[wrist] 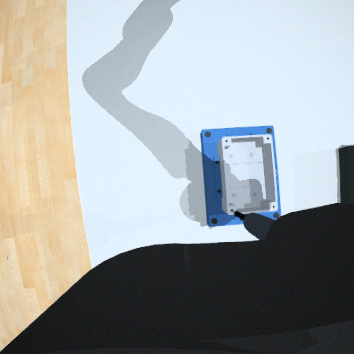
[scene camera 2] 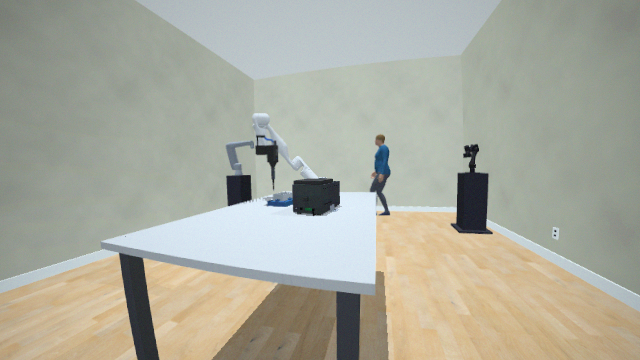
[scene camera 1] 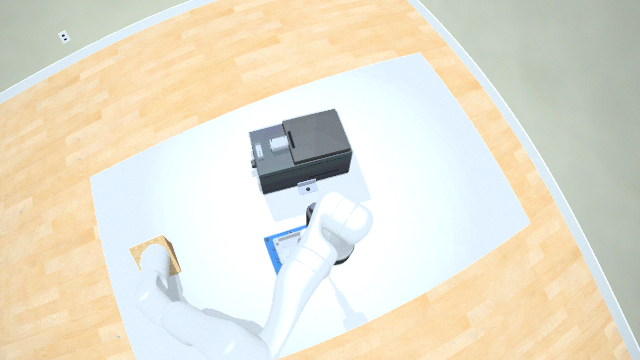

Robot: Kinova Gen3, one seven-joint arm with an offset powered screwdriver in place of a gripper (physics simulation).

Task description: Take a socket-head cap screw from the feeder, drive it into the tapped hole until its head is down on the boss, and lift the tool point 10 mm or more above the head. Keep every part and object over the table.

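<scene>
The black feeder box point(scene camera 1: 317, 135) point(scene camera 2: 315, 196) point(wrist: 346, 175) stands on the table. A light grey open housing point(scene camera 2: 281, 195) point(wrist: 225, 175), with a hole in each corner boss, sits on a blue base plate point(scene camera 1: 270, 252) point(scene camera 2: 280, 203) point(wrist: 211, 150). The arm hides part of both in scene camera 1. My screwdriver point(scene camera 2: 273, 187) point(wrist: 238, 214) points down, its point a little above the housing in scene camera 2. In the wrist view the point appears beside the housing's lower left corner hole point(wrist: 232, 210). Whether a screw is on the point is too small to tell.
A small bracket point(scene camera 1: 308, 188) stands at the feeder's side. A wooden block point(scene camera 1: 164, 242) lies near the arm's base. The white table point(scene camera 1: 425, 150) point(scene camera 2: 250, 250) point(wrist: 125, 215) ends at a wooden floor. A person point(scene camera 2: 382, 160) and two pedestals point(scene camera 2: 472, 200) point(scene camera 2: 239, 187) with arms stand beyond it.
</scene>
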